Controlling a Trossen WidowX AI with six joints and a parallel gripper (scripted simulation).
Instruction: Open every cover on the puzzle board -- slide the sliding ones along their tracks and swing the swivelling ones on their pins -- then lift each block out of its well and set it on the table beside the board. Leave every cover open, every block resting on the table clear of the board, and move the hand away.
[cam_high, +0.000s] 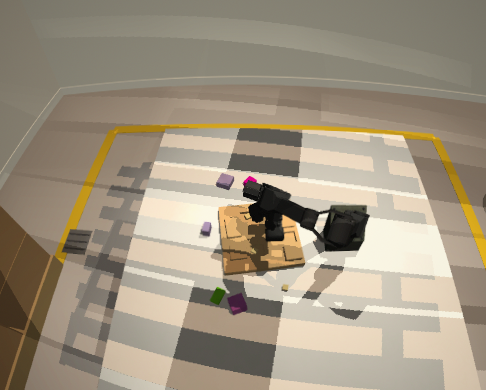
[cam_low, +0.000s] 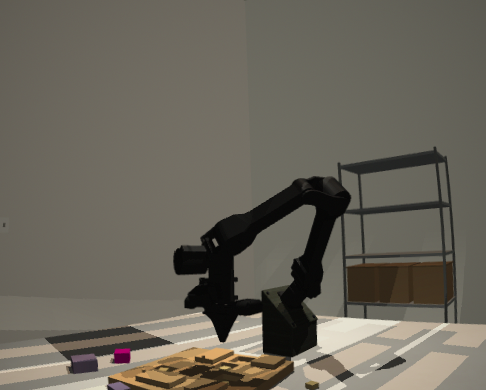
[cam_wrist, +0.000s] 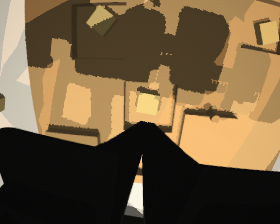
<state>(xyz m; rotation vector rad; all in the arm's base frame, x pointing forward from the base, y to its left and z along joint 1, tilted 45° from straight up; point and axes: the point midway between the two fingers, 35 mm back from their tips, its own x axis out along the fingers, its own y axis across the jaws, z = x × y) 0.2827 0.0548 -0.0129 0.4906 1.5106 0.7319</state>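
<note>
My gripper tip is 6 cm above the tan puzzle board and 4 cm short of it. The rest, counted from my gripper tip: green block 25 cm to the left, 17 cm ahead, 7 cm below; then magenta block 27 cm to the right, 11 cm ahead, 7 cm below.
</note>
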